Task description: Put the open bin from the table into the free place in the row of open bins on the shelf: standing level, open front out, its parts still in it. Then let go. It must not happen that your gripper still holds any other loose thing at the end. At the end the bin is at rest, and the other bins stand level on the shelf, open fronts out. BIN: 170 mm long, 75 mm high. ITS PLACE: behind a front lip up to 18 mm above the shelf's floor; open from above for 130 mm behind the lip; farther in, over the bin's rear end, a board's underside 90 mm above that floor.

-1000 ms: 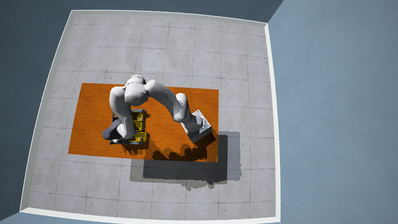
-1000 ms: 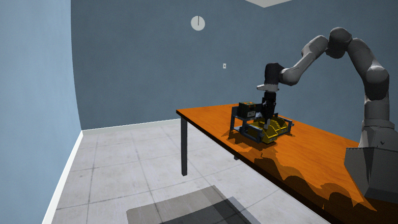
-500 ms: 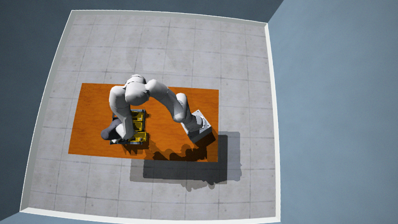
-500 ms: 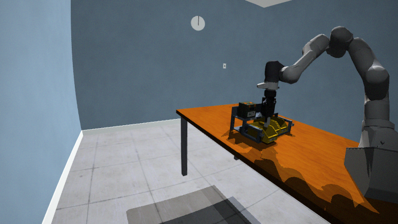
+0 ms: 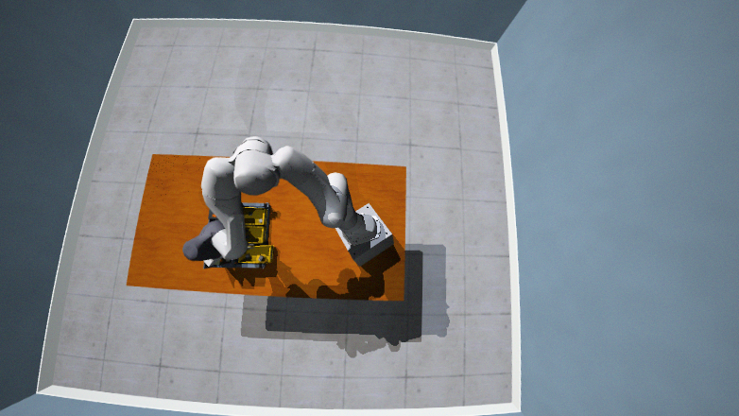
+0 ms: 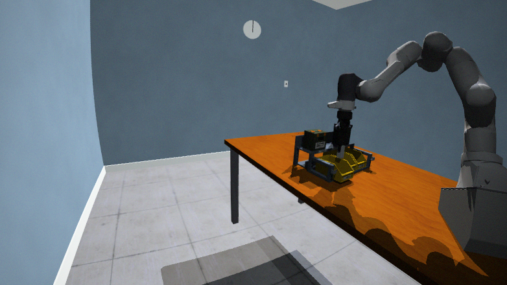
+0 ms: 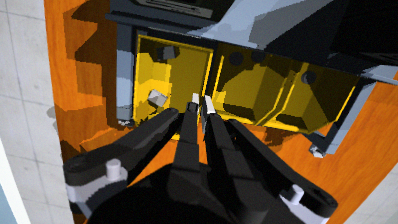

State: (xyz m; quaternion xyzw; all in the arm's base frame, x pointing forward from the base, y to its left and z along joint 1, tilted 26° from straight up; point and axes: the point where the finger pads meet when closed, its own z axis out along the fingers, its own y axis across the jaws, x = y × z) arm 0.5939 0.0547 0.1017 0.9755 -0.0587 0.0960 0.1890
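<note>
The dark box is 15 cm ahead of my hand, 2 cm to the left of it and 3 cm above it.
</note>
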